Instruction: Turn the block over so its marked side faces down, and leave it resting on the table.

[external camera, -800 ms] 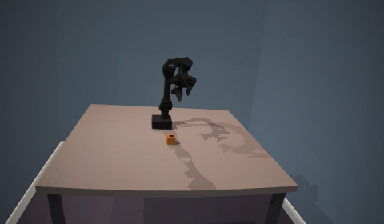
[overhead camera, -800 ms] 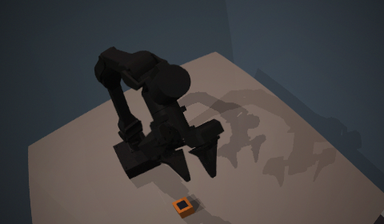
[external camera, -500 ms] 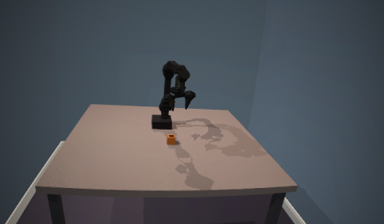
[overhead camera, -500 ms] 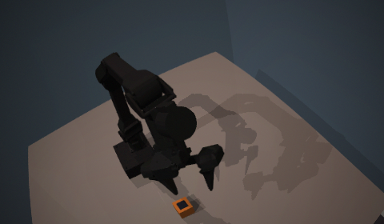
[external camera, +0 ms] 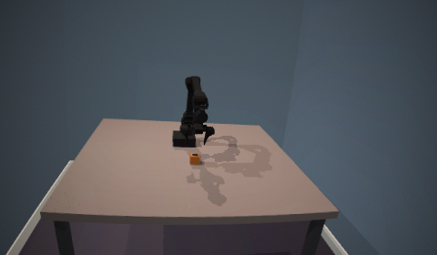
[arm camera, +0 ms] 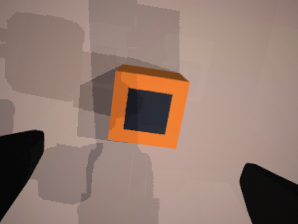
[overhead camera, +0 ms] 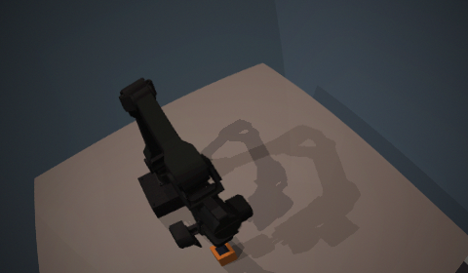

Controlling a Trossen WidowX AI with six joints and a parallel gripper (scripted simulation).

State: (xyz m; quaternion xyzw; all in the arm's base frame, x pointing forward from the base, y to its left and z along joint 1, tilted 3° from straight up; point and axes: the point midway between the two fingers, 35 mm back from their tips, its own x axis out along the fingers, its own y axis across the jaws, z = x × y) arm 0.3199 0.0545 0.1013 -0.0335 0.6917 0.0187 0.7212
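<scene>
My gripper tip is 80 mm above the orange block.
</scene>
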